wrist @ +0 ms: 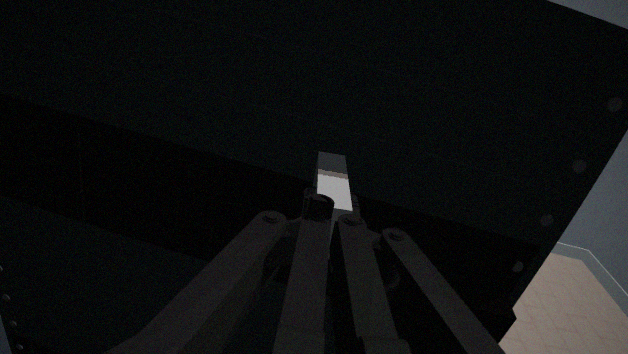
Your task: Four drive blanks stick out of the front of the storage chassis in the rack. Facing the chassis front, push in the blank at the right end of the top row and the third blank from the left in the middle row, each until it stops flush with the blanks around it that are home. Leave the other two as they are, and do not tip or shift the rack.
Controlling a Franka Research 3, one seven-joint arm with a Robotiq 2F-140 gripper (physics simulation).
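Observation:
My gripper (327,174) is shut and empty, with a pale pad face at its tips. It is in front of the dark face of the rack (560,150), which fills most of the wrist view and appears tilted. A blacker band (125,170) crosses this face from the left to the lower right, passing behind the fingers. The face is too dark to tell the chassis and its drive blanks apart, or how far any blank sticks out. Contact between the fingertips and the face cannot be told.
Round bolt heads (579,166) run down the rack's right edge, and small ones (13,324) show at the lower left. A dark corner (511,317) juts out at the lower right. Beyond it are tan floor (570,305) and a grey-blue wall (600,215).

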